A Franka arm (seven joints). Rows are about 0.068 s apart.
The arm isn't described. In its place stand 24 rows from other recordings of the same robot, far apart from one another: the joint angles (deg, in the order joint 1, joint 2, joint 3, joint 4, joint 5, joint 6, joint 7), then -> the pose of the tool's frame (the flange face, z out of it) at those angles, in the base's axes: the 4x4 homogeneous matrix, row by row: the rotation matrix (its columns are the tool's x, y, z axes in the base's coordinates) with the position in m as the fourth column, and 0 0 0 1 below.
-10.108, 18.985, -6.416, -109.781, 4.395, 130.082, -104.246 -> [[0.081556 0.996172 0.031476 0.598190], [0.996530 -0.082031 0.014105 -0.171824], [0.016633 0.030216 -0.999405 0.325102], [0 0 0 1]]
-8.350, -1.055, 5.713, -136.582, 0.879, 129.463, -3.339 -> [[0.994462 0.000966 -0.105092 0.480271], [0.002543 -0.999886 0.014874 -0.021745], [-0.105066 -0.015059 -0.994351 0.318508], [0 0 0 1]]
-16.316, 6.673, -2.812, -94.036, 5.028, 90.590, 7.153 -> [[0.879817 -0.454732 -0.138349 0.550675], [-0.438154 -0.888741 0.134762 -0.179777], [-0.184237 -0.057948 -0.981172 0.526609], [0 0 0 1]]
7.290, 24.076, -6.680, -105.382, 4.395, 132.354, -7.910 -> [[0.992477 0.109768 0.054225 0.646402], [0.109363 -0.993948 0.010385 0.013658], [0.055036 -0.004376 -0.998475 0.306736], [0 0 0 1]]
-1.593, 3.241, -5.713, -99.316, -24.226, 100.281, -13.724 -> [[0.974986 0.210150 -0.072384 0.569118], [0.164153 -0.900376 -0.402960 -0.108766], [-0.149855 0.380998 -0.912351 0.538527], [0 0 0 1]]
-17.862, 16.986, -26.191, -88.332, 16.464, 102.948, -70.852 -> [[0.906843 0.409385 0.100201 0.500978], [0.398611 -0.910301 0.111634 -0.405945], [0.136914 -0.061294 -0.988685 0.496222], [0 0 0 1]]
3.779, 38.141, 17.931, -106.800, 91.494, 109.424, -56.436 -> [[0.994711 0.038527 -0.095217 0.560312], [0.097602 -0.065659 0.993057 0.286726], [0.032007 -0.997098 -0.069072 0.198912], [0 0 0 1]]
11.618, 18.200, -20.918, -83.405, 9.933, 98.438, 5.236 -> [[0.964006 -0.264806 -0.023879 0.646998], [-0.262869 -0.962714 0.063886 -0.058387], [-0.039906 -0.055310 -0.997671 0.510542], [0 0 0 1]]
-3.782, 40.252, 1.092, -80.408, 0.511, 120.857, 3.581 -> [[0.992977 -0.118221 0.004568 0.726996], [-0.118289 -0.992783 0.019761 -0.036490], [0.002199 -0.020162 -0.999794 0.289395], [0 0 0 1]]
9.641, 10.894, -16.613, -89.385, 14.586, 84.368, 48.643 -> [[0.515920 -0.823448 -0.236137 0.588363], [-0.794018 -0.563135 0.228944 -0.029594], [-0.321500 0.069381 -0.944364 0.519717], [0 0 0 1]]
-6.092, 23.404, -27.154, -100.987, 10.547, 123.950, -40.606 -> [[0.997688 0.065167 0.019259 0.563160], [0.066002 -0.996737 -0.046474 -0.328122], [0.016167 0.047638 -0.998734 0.359161], [0 0 0 1]]
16.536, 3.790, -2.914, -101.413, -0.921, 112.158, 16.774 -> [[0.991334 -0.048485 0.122087 0.579022], [-0.050181 -0.998681 0.010850 0.139962], [0.121400 -0.016883 -0.992460 0.526273], [0 0 0 1]]
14.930, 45.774, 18.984, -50.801, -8.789, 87.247, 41.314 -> [[0.966822 -0.202789 -0.155347 0.671681], [-0.204241 -0.978897 0.006725 0.317847], [-0.153433 0.025226 -0.987837 0.427752], [0 0 0 1]]
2.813, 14.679, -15.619, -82.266, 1.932, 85.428, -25.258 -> [[0.957915 0.212088 -0.193433 0.603729], [0.217714 -0.975979 0.008051 -0.113732], [-0.187079 -0.049826 -0.981080 0.535736], [0 0 0 1]]
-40.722, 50.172, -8.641, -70.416, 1.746, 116.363, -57.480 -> [[0.978226 0.175700 -0.110466 0.510679], [0.175485 -0.984412 -0.011745 -0.547304], [-0.110808 -0.007896 -0.993810 0.239119], [0 0 0 1]]
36.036, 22.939, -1.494, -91.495, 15.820, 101.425, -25.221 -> [[0.557496 0.766464 -0.318954 0.517400], [0.823175 -0.560169 0.092702 0.387383], [-0.107615 -0.314236 -0.943226 0.386914], [0 0 0 1]]
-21.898, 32.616, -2.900, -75.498, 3.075, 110.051, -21.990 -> [[0.997471 -0.057879 0.041252 0.660231], [-0.058205 -0.998282 0.006752 -0.292226], [0.040790 -0.009136 -0.999126 0.410142], [0 0 0 1]]
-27.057, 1.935, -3.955, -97.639, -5.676, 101.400, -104.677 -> [[0.262610 0.964626 -0.023077 0.490275], [0.959235 -0.263581 -0.101950 -0.304181], [-0.104426 0.004636 -0.994522 0.559865], [0 0 0 1]]
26.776, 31.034, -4.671, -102.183, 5.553, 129.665, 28.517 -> [[0.984111 -0.164784 -0.066126 0.601001], [-0.164641 -0.986324 0.007629 0.251123], [-0.066479 0.003379 -0.997782 0.247178], [0 0 0 1]]
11.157, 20.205, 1.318, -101.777, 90.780, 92.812, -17.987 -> [[0.956936 -0.237671 -0.166694 0.599035], [0.160183 -0.046590 0.985987 0.235924], [-0.242107 -0.970228 -0.006513 0.420368], [0 0 0 1]]
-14.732, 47.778, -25.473, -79.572, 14.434, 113.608, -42.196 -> [[0.981229 0.016193 -0.192167 0.591110], [0.019857 -0.999656 0.017158 -0.397712], [-0.191823 -0.020652 -0.981212 0.230211], [0 0 0 1]]
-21.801, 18.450, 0.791, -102.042, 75.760, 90.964, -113.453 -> [[0.182128 0.952130 0.245515 0.610765], [0.174129 -0.276976 0.944967 -0.125880], [0.967734 -0.129353 -0.216238 0.415431], [0 0 0 1]]
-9.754, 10.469, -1.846, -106.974, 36.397, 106.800, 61.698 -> [[0.049480 -0.998640 0.016419 0.588248], [-0.819953 -0.031230 0.571579 -0.073284], [-0.570289 -0.041744 -0.820383 0.416697], [0 0 0 1]]
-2.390, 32.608, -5.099, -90.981, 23.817, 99.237, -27.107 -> [[0.940798 0.111312 -0.320171 0.645391], [0.240149 -0.885480 0.397810 -0.040851], [-0.239224 -0.451148 -0.859789 0.283188], [0 0 0 1]]
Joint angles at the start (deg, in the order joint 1, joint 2, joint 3, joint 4, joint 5, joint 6, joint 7): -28.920, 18.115, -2.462, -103.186, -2.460, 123.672, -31.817
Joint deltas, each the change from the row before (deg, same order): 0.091, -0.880, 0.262, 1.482, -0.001, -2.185, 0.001; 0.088, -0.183, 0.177, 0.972, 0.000, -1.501, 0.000; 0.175, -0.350, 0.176, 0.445, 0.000, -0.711, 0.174; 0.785, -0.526, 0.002, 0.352, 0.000, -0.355, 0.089; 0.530, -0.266, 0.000, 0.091, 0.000, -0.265, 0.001; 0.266, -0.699, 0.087, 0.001, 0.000, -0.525, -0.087; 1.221, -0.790, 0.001, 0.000, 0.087, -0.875, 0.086; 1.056, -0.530, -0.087, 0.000, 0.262, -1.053, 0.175
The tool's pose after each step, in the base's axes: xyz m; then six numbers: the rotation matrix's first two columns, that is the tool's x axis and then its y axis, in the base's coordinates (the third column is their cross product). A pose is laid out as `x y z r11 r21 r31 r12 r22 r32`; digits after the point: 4 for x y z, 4 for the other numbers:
0.5493 -0.3306 0.3940 0.9992 0.0377 0.0116 0.0369 -0.9972 0.0648
0.5513 -0.3286 0.4015 0.9991 0.0411 0.0068 0.0406 -0.9973 0.0611
0.5531 -0.3253 0.4080 0.9990 0.0435 0.0086 0.0429 -0.9972 0.0611
0.5574 -0.3177 0.4162 0.9983 0.0555 0.0165 0.0543 -0.9963 0.0659
0.5598 -0.3123 0.4195 0.9978 0.0645 0.0179 0.0632 -0.9958 0.0667
0.5598 -0.3080 0.4264 0.9972 0.0717 0.0207 0.0701 -0.9952 0.0679
0.5637 -0.2947 0.4338 0.9957 0.0901 0.0204 0.0886 -0.9939 0.0658
0.5661 -0.2837 0.4379 0.9948 0.1011 0.0149 0.1001 -0.9933 0.0577

